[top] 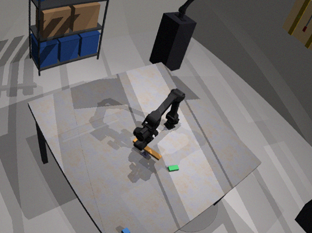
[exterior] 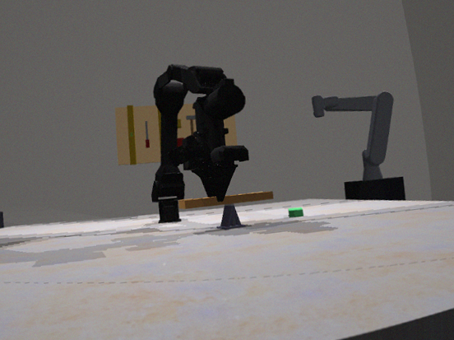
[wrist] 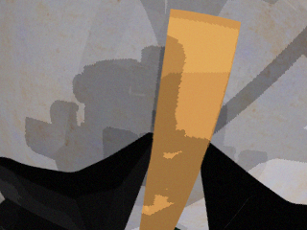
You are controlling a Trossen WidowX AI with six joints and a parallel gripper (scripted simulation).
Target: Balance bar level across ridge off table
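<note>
The orange bar lies 10 mm behind my gripper tip and 30 mm to the left of it. The rest, counted from my gripper tip: green block: 100 mm behind, 210 mm to the left, 50 mm below; blue block: 420 mm ahead, 410 mm to the left, 40 mm below.
</note>
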